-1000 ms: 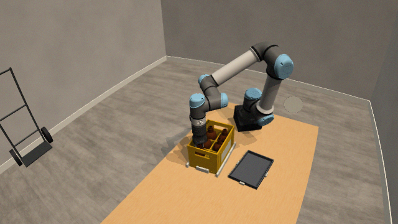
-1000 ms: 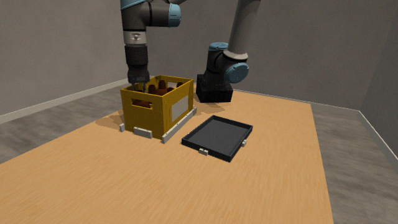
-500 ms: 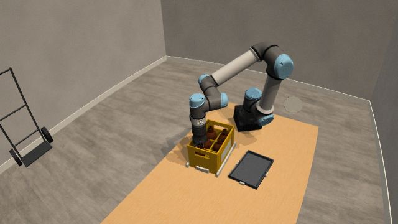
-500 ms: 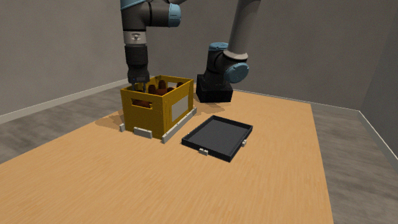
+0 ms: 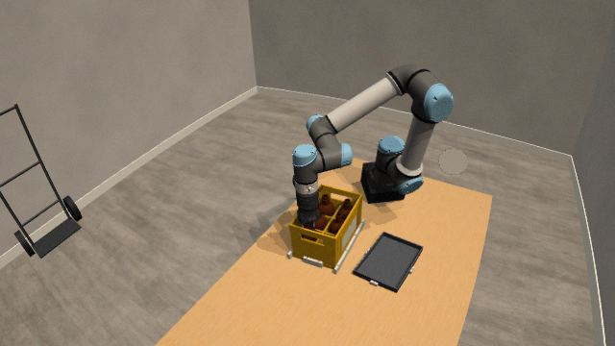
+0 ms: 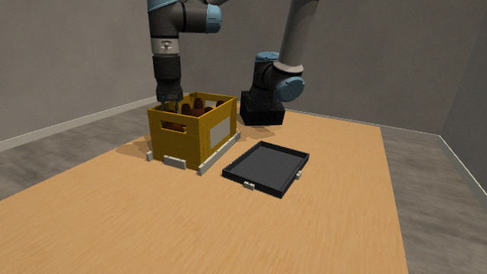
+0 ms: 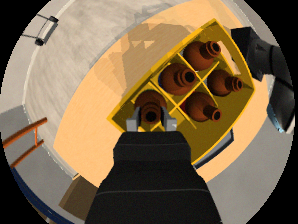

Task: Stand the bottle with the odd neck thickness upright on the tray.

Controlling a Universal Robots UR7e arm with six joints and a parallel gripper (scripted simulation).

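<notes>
Now: the yellow crate 90 mm behind my hand, 30 mm to the left of it and 80 mm below it. Also, from my hand: dark tray 120 mm behind, 300 mm to the left, 150 mm below; bottle 100 mm behind, 70 mm to the left, 70 mm below.
</notes>
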